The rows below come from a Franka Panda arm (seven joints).
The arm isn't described. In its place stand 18 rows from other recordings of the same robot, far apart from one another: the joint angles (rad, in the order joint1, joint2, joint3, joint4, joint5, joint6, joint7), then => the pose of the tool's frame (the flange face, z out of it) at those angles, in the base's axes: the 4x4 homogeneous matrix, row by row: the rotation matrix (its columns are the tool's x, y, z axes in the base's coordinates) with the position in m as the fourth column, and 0 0 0 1 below.
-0.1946 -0.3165 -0.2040 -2.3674 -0.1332 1.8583 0.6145 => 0.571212 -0.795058 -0.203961 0.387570; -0.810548 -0.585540 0.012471 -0.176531; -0.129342 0.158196 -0.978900 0.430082; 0 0 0 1
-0.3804 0.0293 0.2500 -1.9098 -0.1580 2.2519 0.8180 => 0.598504 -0.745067 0.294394 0.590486; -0.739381 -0.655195 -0.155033 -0.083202; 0.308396 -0.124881 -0.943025 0.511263; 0 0 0 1
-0.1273 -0.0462 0.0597 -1.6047 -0.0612 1.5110 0.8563 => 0.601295 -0.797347 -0.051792 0.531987; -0.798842 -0.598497 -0.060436 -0.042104; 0.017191 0.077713 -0.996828 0.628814; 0 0 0 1
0.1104 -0.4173 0.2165 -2.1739 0.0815 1.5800 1.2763 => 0.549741 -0.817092 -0.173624 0.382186; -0.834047 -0.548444 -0.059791 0.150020; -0.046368 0.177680 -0.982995 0.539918; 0 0 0 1
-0.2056 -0.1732 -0.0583 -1.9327 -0.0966 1.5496 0.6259 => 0.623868 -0.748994 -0.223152 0.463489; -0.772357 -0.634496 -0.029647 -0.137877; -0.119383 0.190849 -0.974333 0.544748; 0 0 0 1
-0.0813 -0.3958 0.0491 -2.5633 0.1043 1.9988 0.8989 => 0.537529 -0.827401 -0.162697 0.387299; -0.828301 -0.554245 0.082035 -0.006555; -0.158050 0.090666 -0.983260 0.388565; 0 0 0 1
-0.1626 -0.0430 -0.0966 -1.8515 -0.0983 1.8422 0.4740 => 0.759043 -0.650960 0.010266 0.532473; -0.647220 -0.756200 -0.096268 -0.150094; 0.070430 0.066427 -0.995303 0.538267; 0 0 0 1
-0.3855 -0.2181 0.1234 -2.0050 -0.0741 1.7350 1.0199 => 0.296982 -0.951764 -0.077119 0.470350; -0.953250 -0.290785 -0.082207 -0.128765; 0.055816 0.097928 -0.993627 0.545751; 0 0 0 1
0.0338 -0.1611 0.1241 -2.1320 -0.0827 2.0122 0.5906 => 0.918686 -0.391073 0.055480 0.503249; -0.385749 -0.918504 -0.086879 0.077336; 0.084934 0.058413 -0.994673 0.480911; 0 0 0 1
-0.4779 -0.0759 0.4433 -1.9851 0.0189 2.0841 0.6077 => 0.784768 -0.597093 0.166193 0.554391; -0.602477 -0.797845 -0.021557 -0.013084; 0.145468 -0.083210 -0.985858 0.510465; 0 0 0 1
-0.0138 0.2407 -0.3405 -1.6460 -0.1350 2.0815 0.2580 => 0.840981 -0.524989 0.130912 0.614913; -0.483523 -0.837793 -0.253590 -0.214122; 0.242810 0.149965 -0.958412 0.500539; 0 0 0 1
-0.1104 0.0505 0.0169 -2.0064 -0.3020 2.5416 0.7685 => 0.671498 -0.580793 0.460185 0.601555; -0.552656 -0.806230 -0.211101 -0.052903; 0.493621 -0.112570 -0.862361 0.483823; 0 0 0 1
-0.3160 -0.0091 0.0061 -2.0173 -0.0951 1.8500 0.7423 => 0.519233 -0.836285 -0.176138 0.504964; -0.852611 -0.521051 -0.039500 -0.169529; -0.058743 0.170687 -0.983573 0.442607; 0 0 0 1
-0.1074 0.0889 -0.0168 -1.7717 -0.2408 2.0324 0.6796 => 0.734848 -0.661354 0.150363 0.600944; -0.623113 -0.745873 -0.235381 -0.088305; 0.267822 0.079276 -0.960201 0.520966; 0 0 0 1
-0.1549 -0.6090 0.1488 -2.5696 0.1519 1.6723 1.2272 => 0.236364 -0.929697 -0.282479 0.328991; -0.960152 -0.268095 0.078949 0.013205; -0.149130 0.252563 -0.956019 0.439857; 0 0 0 1
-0.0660 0.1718 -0.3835 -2.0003 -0.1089 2.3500 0.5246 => 0.613286 -0.781781 0.112691 0.545991; -0.754693 -0.622084 -0.208448 -0.257027; 0.233064 0.042791 -0.971519 0.398737; 0 0 0 1
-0.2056 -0.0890 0.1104 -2.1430 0.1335 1.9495 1.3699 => 0.043057 -0.995042 -0.089654 0.507762; -0.990923 -0.053973 0.123123 -0.038767; -0.127352 0.083539 -0.988333 0.434288; 0 0 0 1
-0.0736 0.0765 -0.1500 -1.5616 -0.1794 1.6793 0.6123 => 0.682565 -0.730825 0.000291 0.569578; -0.716978 -0.669710 -0.193470 -0.143891; 0.141587 0.131847 -0.981106 0.597208; 0 0 0 1
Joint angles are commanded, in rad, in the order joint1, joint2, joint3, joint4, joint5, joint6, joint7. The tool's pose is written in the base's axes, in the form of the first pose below.
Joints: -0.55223, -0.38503, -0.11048, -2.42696, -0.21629, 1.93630, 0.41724
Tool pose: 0.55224 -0.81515 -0.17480 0.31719; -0.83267 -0.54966 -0.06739 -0.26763; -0.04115 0.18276 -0.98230 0.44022; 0 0 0 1
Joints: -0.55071, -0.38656, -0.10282, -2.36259, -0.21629, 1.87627, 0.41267
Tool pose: 0.55328 -0.81454 -0.17439 0.32294; -0.83236 -0.54880 -0.07744 -0.27024; -0.03263 0.18800 -0.98163 0.46610; 0 0 0 1
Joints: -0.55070, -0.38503, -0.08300, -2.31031, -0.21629, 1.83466, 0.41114
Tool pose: 0.56260 -0.80871 -0.17166 0.33132; -0.82650 -0.55507 -0.09380 -0.26762; -0.01942 0.19465 -0.98068 0.48704; 0 0 0 1
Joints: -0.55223, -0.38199, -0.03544, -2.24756, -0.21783, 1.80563, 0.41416
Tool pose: 0.58991 -0.79274 -0.15350 0.34901; -0.80725 -0.57458 -0.13494 -0.25576; 0.01877 0.20351 -0.97889 0.51382; 0 0 0 1
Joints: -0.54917, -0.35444, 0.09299, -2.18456, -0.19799, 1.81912, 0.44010
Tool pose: 0.66252 -0.74154 -0.10577 0.39629; -0.74502 -0.63774 -0.19556 -0.20815; 0.07756 0.20836 -0.97497 0.53264; 0 0 0 1
